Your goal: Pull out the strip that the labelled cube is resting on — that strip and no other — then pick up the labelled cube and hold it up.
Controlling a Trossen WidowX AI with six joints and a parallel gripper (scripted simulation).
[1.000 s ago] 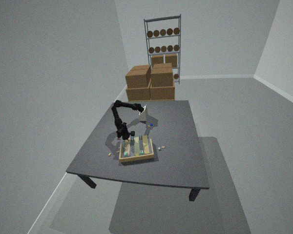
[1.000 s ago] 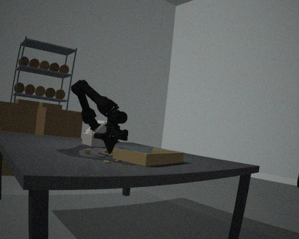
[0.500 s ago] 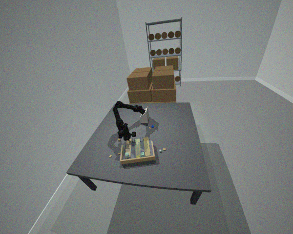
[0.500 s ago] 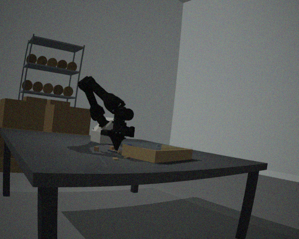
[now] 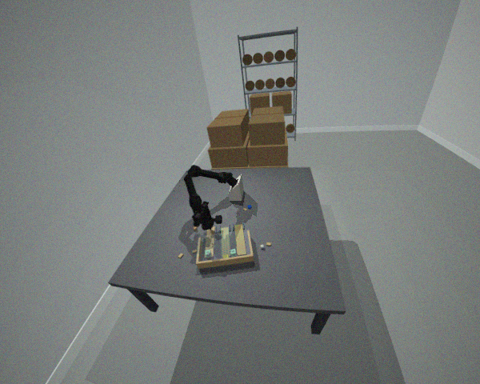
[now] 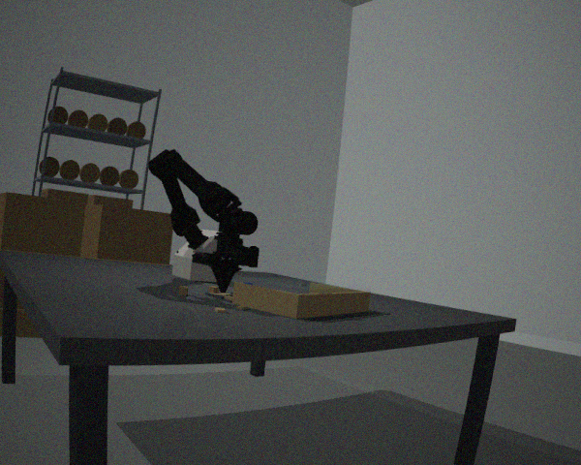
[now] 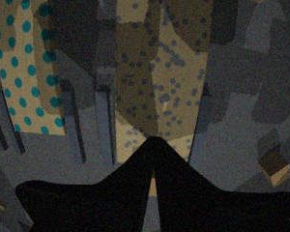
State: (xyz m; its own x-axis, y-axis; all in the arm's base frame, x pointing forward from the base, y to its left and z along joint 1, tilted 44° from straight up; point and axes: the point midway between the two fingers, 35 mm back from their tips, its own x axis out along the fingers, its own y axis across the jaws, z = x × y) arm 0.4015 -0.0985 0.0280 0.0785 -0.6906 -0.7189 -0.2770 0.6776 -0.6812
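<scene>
The tan speckled strip lies 9 cm ahead of my gripper tip, 3 cm to the left of it and 1 cm below it.
</scene>
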